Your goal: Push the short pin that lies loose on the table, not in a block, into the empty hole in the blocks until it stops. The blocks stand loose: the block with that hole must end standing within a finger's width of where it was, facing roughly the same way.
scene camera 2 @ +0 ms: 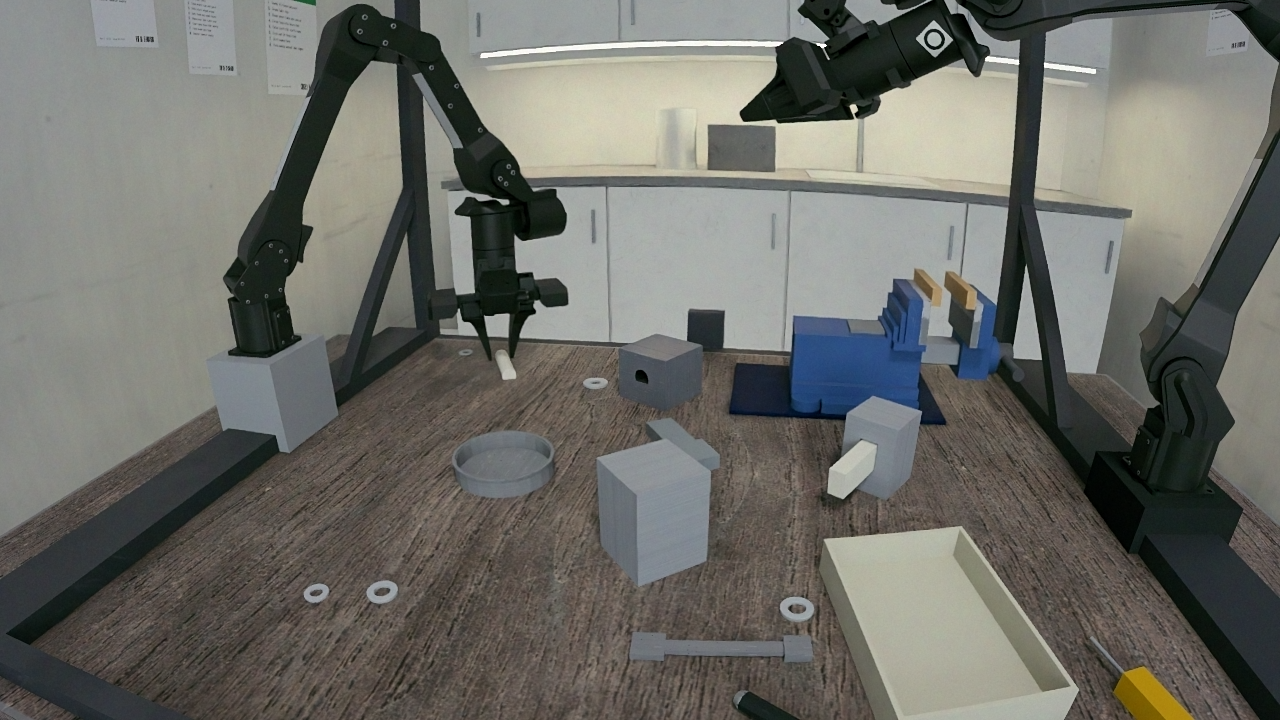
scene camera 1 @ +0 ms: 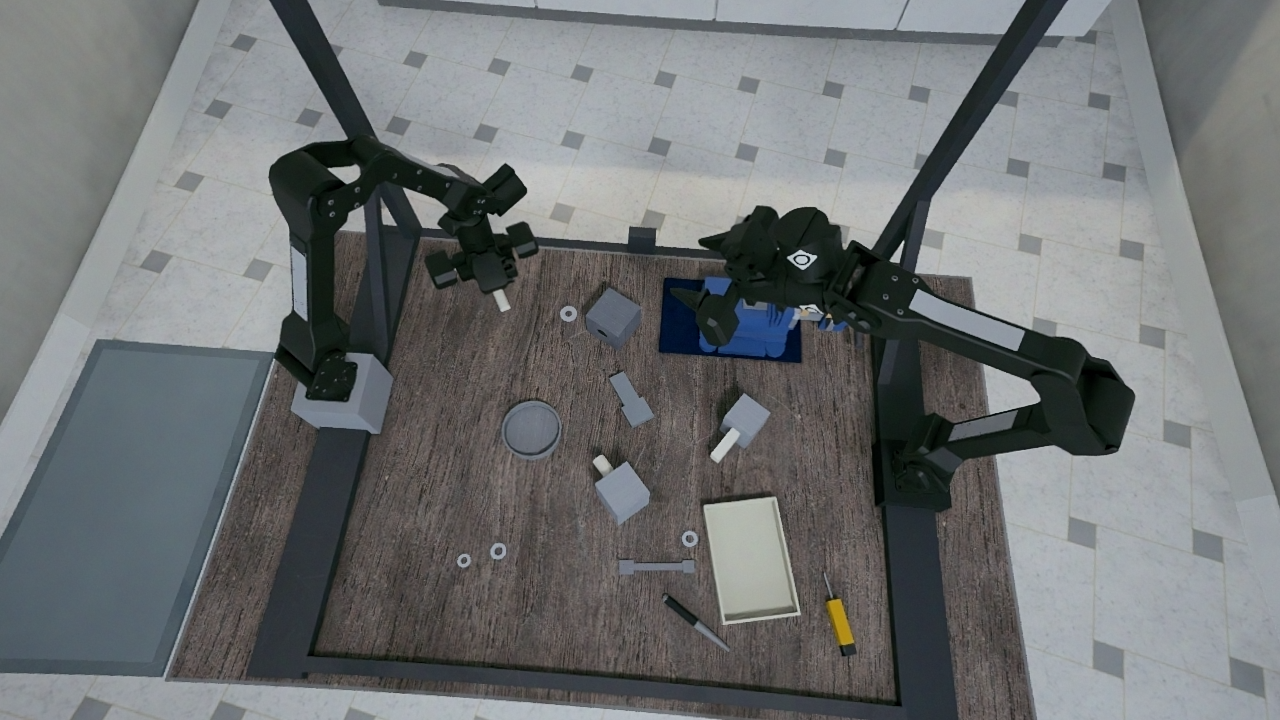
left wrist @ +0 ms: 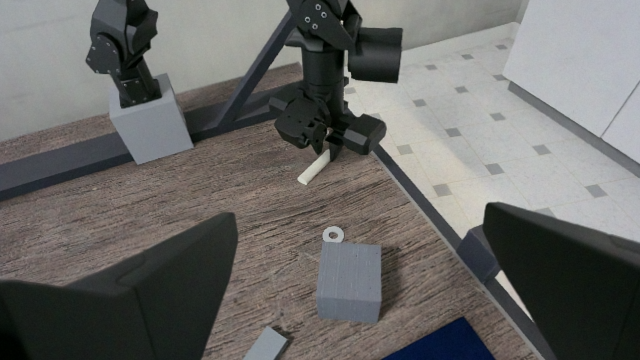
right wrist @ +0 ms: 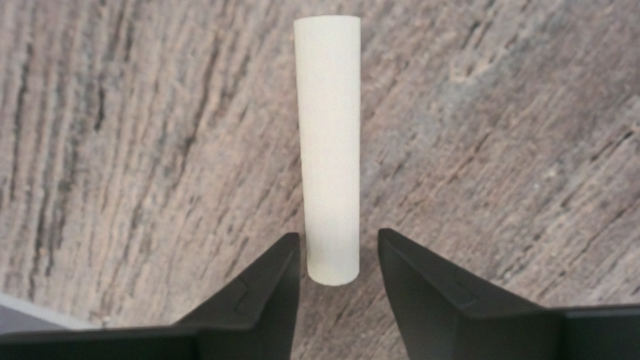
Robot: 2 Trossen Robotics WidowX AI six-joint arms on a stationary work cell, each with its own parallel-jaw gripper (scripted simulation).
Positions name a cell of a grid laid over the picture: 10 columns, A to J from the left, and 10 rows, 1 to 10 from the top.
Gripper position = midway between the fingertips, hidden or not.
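My left gripper shows in scene camera 2 (F2), my right gripper in scene camera 2 (D5) and a cream tray in scene camera 2 (H9). I find my left gripper in scene camera 1 (F4), my right gripper in scene camera 1 (D4), and the cream tray in scene camera 1 (F8). My left gripper is there in the left wrist view (F7), and my right gripper can be seen in the left wrist view (F5), but the cream tray is out of frame in the left wrist view. My right gripper appears in the right wrist view (F7); my left gripper is out of frame in the right wrist view, and the cream tray is out of frame in the right wrist view too.
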